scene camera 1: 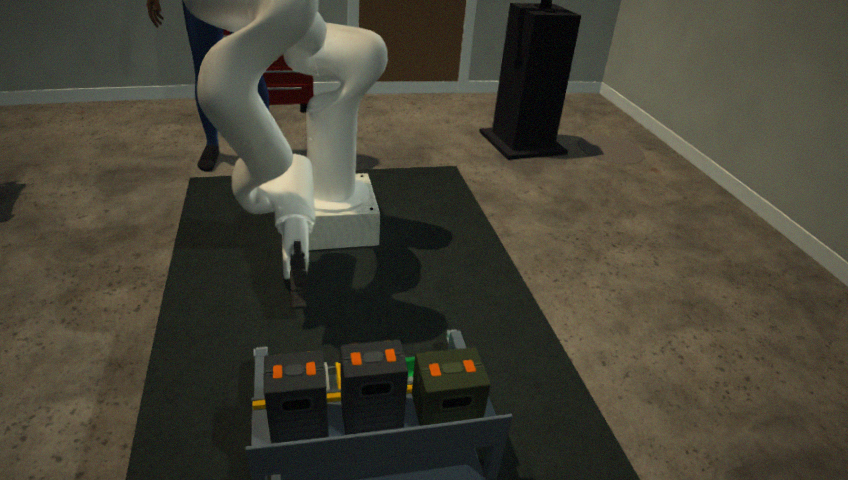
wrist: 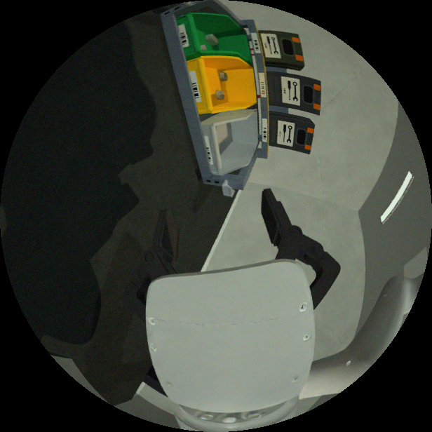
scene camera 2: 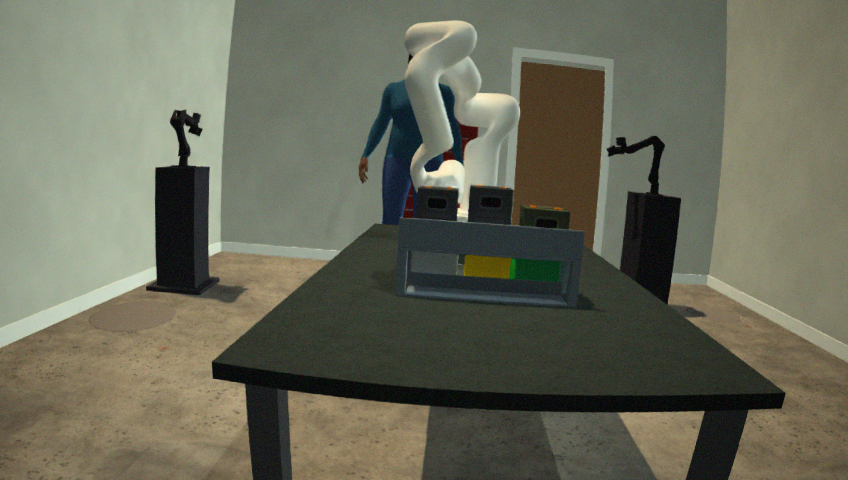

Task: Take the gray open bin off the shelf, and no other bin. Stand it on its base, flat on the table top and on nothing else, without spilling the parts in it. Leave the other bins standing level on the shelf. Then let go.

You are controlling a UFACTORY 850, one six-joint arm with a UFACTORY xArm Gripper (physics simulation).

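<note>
The gray open bin (wrist: 237,145) (scene camera 2: 434,262) sits in the lower row of the shelf (wrist: 186,95) (scene camera 2: 490,239) (scene camera 1: 380,443), at the end beside the yellow bin (wrist: 230,87) (scene camera 2: 487,265). The green bin (wrist: 217,37) (scene camera 2: 537,270) sits beyond the yellow one. Loose parts show in the yellow and green bins; I cannot make out parts in the gray one. My gripper (wrist: 216,208) (scene camera 1: 293,292) is open and empty, apart from the shelf on the robot's side, with its fingers spread wide. It is hidden in scene camera 2.
Two dark cases (scene camera 1: 295,395) (scene camera 1: 373,386) and an olive case (scene camera 1: 452,386) stand on the shelf's upper level, behind the bins as seen from the wrist. The shelf stands on the dark table top (scene camera 1: 208,267) (scene camera 2: 476,350). The arm's base (scene camera 1: 345,228) is at the far end.
</note>
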